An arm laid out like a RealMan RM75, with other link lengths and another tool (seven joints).
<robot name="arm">
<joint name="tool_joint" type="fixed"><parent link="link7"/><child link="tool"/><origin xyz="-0.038 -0.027 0.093" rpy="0.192 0 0.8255"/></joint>
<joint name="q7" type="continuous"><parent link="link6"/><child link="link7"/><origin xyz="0 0 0.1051"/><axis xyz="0 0 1"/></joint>
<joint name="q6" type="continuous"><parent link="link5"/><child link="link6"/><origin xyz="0 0 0"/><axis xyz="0 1 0"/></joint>
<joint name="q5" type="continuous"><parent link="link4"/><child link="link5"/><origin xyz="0 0 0.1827"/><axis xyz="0 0 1"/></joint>
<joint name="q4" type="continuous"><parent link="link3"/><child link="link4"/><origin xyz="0 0 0"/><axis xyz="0 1 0"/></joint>
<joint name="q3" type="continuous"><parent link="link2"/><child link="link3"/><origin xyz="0 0 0.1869"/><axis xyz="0 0 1"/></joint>
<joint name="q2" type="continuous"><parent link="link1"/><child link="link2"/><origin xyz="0 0 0"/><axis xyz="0 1 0"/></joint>
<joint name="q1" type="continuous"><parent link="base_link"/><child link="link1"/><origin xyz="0 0 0.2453"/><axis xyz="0 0 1"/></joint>
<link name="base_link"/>
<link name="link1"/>
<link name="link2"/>
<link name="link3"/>
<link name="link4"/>
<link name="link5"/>
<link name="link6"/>
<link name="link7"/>
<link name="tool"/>
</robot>
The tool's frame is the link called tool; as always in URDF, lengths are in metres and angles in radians. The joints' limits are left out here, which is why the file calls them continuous.
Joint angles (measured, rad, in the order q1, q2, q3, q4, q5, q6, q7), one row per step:
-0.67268 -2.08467 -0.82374 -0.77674 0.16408 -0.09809 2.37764
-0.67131 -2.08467 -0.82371 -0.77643 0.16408 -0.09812 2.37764
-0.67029 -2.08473 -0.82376 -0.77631 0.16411 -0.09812 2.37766
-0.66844 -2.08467 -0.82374 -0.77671 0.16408 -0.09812 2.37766
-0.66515 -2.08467 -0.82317 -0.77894 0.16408 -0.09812 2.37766
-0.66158 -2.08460 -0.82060 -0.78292 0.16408 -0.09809 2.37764
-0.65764 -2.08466 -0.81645 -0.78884 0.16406 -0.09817 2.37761
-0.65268 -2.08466 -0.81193 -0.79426 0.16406 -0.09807 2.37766
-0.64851 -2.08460 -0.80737 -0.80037 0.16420 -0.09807 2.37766
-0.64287 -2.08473 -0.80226 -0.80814 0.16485 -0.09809 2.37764
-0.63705 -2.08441 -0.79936 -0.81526 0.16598 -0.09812 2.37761
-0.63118 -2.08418 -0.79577 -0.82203 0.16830 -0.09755 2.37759
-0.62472 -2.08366 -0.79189 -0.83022 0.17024 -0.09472 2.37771
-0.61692 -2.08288 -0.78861 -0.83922 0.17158 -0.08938 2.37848
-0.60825 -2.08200 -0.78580 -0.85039 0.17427 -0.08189 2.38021
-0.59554 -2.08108 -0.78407 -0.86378 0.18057 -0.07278 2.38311
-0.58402 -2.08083 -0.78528 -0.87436 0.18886 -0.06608 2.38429
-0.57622 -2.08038 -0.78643 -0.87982 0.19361 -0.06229 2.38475
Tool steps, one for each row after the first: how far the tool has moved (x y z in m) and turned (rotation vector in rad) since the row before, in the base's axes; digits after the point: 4 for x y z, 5 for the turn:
-0.0006 -0.0002 0.0000 0.00001 0.00023 0.00153
-0.0004 -0.0002 0.0000 0.00002 0.00005 0.00108
-0.0005 -0.0003 0.0000 -0.00003 -0.00026 0.00161
-0.0003 -0.0007 -0.0002 -0.00070 -0.00138 0.00159
0.0002 -0.0011 -0.0006 -0.00225 -0.00157 -0.00020
0.0008 -0.0016 -0.0010 -0.00372 -0.00242 -0.00187
0.0002 -0.0018 -0.0010 -0.00382 -0.00163 -0.00067
0.0007 -0.0017 -0.0010 -0.00394 -0.00213 -0.00203
0.0009 -0.0021 -0.0012 -0.00467 -0.00300 -0.00225
0.0005 -0.0016 -0.0007 -0.00276 -0.00304 -0.00093
0.0003 -0.0017 -0.0007 -0.00303 -0.00132 -0.00156
0.0001 -0.0017 -0.0006 -0.00257 -0.00055 -0.00044
-0.0006 -0.0017 -0.0003 -0.00129 0.00058 0.00217
-0.0004 -0.0016 -0.0001 -0.00035 0.00171 0.00141
-0.0012 -0.0018 0.0002 0.00101 0.00358 0.00182
-0.0011 -0.0012 0.0005 0.00238 0.00216 0.00216
-0.0013 -0.0007 0.0005 0.00194 0.00159 0.00317

